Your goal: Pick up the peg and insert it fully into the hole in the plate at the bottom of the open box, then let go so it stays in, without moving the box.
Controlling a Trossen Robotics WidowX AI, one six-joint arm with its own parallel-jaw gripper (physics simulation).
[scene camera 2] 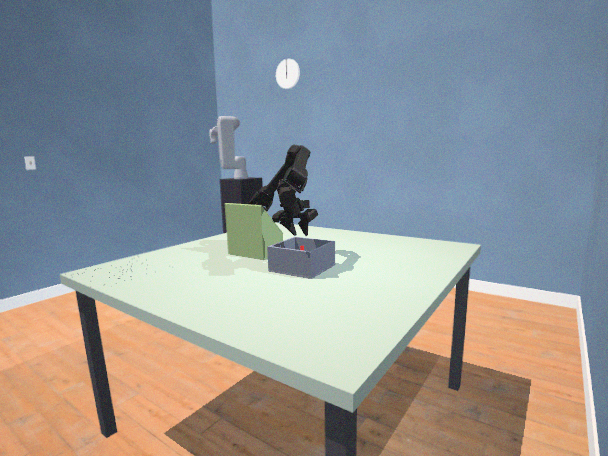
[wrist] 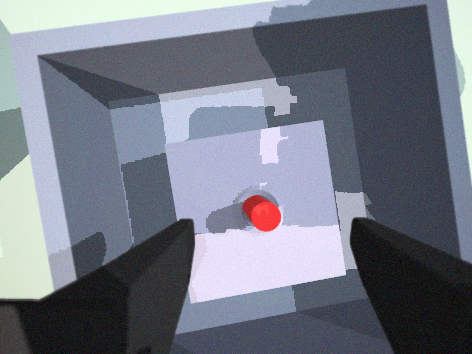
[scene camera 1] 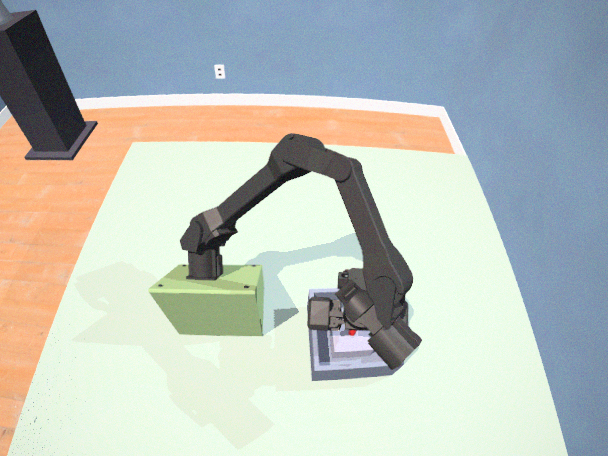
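Seen in the pictures: gripper, between the fingertips: (scene camera 2: 301, 235) (wrist: 271, 230); arm's base, origin of its link: (scene camera 2: 252, 217) (scene camera 1: 205, 275).
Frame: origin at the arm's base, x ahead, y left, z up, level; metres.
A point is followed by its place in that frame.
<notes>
The red peg (scene camera 1: 352, 332) {x 0.327, y -0.070, z -0.092 m} (scene camera 2: 302, 248) {x 0.333, y -0.067, z -0.083 m} (wrist: 266, 216) {x 0.329, y -0.063, z -0.075 m} stands in the hole near the middle of the pale plate (scene camera 1: 350, 345) {x 0.324, y -0.096, z -0.105 m} (wrist: 265, 260) {x 0.331, y -0.092, z -0.105 m}. A short length of it sticks up above the plate, and its lower end is hidden in the hole. The plate lies at the bottom of the grey-blue open box (scene camera 1: 350, 374) {x 0.325, y -0.160, z -0.117 m} (scene camera 2: 290, 262) {x 0.346, y -0.158, z -0.113 m} (wrist: 42, 150) {x 0.235, y -0.027, z -0.065 m}. My gripper (scene camera 2: 300, 234) {x 0.324, y -0.061, z -0.034 m} (wrist: 271, 230) {x 0.324, y -0.061, z -0.034 m} is open and empty. Its fingertips are apart, above the box rim in scene camera 2, with the peg below them. In scene camera 1 the fingertips are hidden by the arm.
A green mounting block (scene camera 1: 215, 312) {x 0.032, y -0.073, z -0.021 m} (scene camera 2: 244, 230) {x 0.024, y -0.074, z -0.043 m} carries the arm's base beside the box. Both stand on the pale green table (scene camera 1: 150, 390) {x -0.124, y -0.227, z -0.163 m} (scene camera 2: 300, 310) {x 0.564, y -0.382, z -0.163 m}. A dark pedestal (scene camera 1: 45, 85) (scene camera 2: 241, 192) with another, grey robot arm (scene camera 2: 227, 142) stands beyond the table.
</notes>
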